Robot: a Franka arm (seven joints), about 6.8 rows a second.
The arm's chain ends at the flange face. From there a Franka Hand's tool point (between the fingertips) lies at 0.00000 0.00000 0.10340 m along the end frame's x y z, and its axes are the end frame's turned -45 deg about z.
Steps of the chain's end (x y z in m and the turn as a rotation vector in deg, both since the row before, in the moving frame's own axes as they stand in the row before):
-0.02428 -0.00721 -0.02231 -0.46 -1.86 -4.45
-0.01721 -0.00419 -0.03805 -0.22 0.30 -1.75
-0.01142 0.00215 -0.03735 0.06 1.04 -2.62
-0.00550 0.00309 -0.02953 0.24 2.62 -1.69
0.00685 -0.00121 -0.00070 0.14 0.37 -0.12
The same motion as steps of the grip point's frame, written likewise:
-0.01510 -0.02394 -0.02237 0.99 -1.64 -4.45
-0.00909 -0.01447 -0.03805 -0.37 0.06 -1.75
-0.00816 -0.00534 -0.03737 -0.69 0.78 -2.62
-0.00238 0.00128 -0.02964 -1.68 2.02 -1.69
0.00635 0.00428 -0.00070 -0.16 0.36 -0.12

